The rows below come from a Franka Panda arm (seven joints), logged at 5 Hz.
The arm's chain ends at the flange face. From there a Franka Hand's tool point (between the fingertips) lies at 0.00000 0.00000 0.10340 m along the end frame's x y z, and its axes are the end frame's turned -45 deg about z.
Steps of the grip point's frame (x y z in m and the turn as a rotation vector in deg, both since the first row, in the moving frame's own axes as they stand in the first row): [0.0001 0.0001 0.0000 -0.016 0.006 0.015]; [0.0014 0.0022 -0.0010 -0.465 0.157 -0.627]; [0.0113 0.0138 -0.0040 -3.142 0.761 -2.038]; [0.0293 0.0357 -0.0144 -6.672 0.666 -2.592]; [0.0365 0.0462 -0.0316 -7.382 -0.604 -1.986]
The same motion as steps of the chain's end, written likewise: [0.0001 0.0000 0.0000 -0.007 0.016 0.015]; [0.0017 0.0002 -0.0010 -0.218 0.440 -0.627]; [0.0127 -0.0012 -0.0038 -1.684 2.760 -2.038]; [0.0364 -0.0029 -0.0137 -4.247 5.189 -2.592]; [0.0497 -0.0032 -0.0307 -5.647 4.793 -1.986]
